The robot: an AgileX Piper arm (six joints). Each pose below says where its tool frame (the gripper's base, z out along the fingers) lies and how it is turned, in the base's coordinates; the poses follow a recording.
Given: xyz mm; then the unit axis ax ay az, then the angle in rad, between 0 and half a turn.
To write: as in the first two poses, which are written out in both.
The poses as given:
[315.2 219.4 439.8 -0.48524 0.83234 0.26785 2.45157]
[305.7 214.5 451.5 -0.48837 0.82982 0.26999 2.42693]
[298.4 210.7 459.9 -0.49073 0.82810 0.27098 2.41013]
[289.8 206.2 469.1 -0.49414 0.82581 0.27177 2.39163]
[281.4 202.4 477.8 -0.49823 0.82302 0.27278 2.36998]
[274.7 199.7 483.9 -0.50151 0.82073 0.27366 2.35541]
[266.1 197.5 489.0 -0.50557 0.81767 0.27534 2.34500]
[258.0 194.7 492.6 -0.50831 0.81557 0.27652 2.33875]
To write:
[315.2 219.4 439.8 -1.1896 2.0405 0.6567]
[305.7 214.5 451.5 -1.1852 2.0139 0.6552]
[298.4 210.7 459.9 -1.1827 1.9958 0.6531]
[289.8 206.2 469.1 -1.1818 1.9750 0.6500]
[281.4 202.4 477.8 -1.1808 1.9505 0.6465]
[274.7 199.7 483.9 -1.1813 1.9332 0.6446]
[266.1 197.5 489.0 -1.1856 1.9174 0.6457]
[258.0 194.7 492.6 -1.1888 1.9074 0.6467]

